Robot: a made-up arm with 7 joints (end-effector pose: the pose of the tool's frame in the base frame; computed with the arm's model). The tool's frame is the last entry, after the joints. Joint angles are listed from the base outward.
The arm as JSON. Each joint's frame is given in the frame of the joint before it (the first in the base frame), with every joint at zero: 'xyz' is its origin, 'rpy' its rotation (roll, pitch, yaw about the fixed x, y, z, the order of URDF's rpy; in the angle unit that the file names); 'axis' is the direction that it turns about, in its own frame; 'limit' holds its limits. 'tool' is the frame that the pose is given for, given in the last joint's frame.
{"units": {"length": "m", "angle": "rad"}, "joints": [
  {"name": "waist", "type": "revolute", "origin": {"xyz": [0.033, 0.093, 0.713], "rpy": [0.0, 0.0, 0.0]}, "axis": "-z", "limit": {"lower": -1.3, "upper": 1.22}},
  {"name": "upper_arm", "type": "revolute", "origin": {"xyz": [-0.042, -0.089, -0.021], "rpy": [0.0, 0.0, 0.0]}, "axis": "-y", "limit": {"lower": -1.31, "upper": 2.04}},
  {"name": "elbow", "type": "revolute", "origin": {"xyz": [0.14, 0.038, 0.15], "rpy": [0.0, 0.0, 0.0]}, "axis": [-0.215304, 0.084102, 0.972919], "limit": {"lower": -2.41, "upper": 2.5}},
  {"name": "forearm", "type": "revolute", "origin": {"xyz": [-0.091, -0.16, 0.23], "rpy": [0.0, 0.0, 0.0]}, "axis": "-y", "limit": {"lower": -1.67, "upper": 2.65}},
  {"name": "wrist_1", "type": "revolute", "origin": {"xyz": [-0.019, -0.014, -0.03], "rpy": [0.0, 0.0, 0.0]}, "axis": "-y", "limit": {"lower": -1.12, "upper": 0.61}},
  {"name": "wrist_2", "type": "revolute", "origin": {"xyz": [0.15, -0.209, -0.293], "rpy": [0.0, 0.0, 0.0]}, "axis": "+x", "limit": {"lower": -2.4, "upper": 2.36}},
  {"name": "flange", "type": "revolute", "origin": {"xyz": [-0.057, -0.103, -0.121], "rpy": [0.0, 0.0, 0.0]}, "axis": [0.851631, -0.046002, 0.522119], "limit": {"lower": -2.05, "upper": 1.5}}
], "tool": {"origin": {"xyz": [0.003, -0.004, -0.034], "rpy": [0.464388, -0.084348, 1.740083]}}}
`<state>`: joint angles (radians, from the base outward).
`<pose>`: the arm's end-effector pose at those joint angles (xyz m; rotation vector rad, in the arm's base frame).
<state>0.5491 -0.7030 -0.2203 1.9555 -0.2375 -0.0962 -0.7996</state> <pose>0.1692 -0.7569 0.8403 -0.6294 0.1712 0.1529</pose>
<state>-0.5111 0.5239 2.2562 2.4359 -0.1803 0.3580 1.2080</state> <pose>-0.4183 0.4704 1.3006 -0.2376 0.4838 0.0975</pose>
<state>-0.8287 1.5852 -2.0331 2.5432 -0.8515 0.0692 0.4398</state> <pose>-0.0202 -0.2876 0.1417 -0.2863 -1.5914 -0.1605</pose>
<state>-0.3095 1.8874 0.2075 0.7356 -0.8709 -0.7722 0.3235</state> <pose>0.0941 -0.5315 0.8903 -1.3741 -0.5425 1.3515</pose>
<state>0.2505 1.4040 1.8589 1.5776 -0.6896 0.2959 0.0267</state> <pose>0.1158 0.4838 1.1746 1.4848 -0.7206 -2.3041</pose>
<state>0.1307 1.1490 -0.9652 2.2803 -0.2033 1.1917 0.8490</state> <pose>-0.6144 -0.3272 0.9341 2.6089 0.3427 -1.1440</pose>
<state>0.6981 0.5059 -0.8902 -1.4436 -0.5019 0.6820 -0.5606</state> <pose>-0.4674 0.6757 0.7671 2.2116 -0.4034 0.3974</pose>
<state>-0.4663 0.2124 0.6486 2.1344 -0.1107 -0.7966 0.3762</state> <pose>0.5700 0.0132 1.4635 -1.2698 -1.6148 1.7587</pose>
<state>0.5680 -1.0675 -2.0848 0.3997 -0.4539 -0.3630 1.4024</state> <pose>-0.0869 0.4431 0.7587 0.4031 -0.3121 -0.1448</pose>
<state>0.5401 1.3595 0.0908 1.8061 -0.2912 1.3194 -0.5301</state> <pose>-0.4117 0.0359 1.3305 -2.0912 -1.0681 1.8393</pose>
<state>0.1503 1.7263 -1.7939 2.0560 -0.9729 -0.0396 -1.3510</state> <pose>-0.0075 -0.1974 0.2585 1.0001 -1.3071 -1.1141</pose>
